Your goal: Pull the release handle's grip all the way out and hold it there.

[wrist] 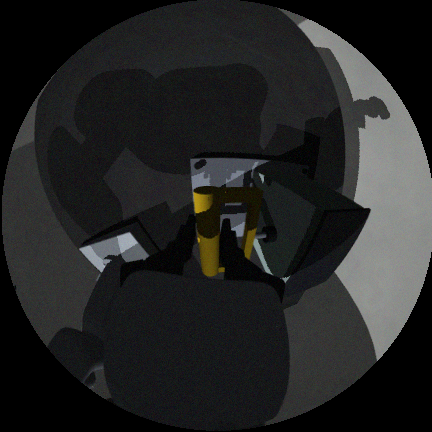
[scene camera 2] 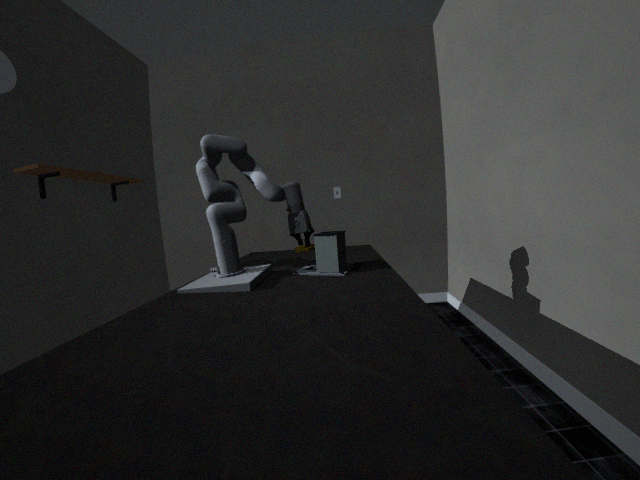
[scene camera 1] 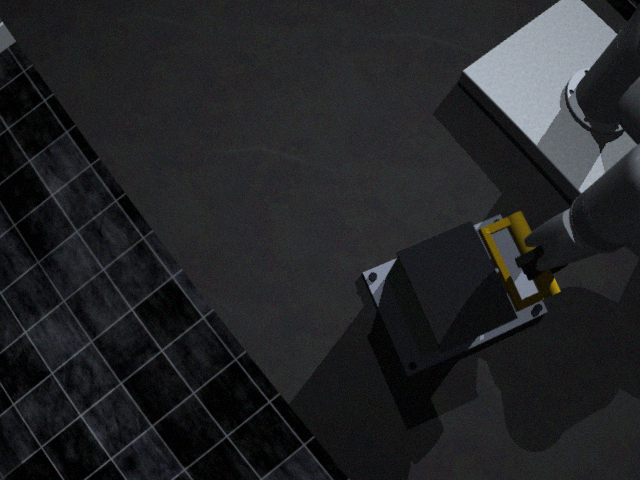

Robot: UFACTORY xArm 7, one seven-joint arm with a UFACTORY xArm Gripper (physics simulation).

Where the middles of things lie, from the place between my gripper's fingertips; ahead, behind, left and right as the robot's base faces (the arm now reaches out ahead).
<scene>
Right now my hand is 10 cm above the light base plate point(scene camera 1: 411, 359), 8 cm short of it and 6 cm to the left of it.
</scene>
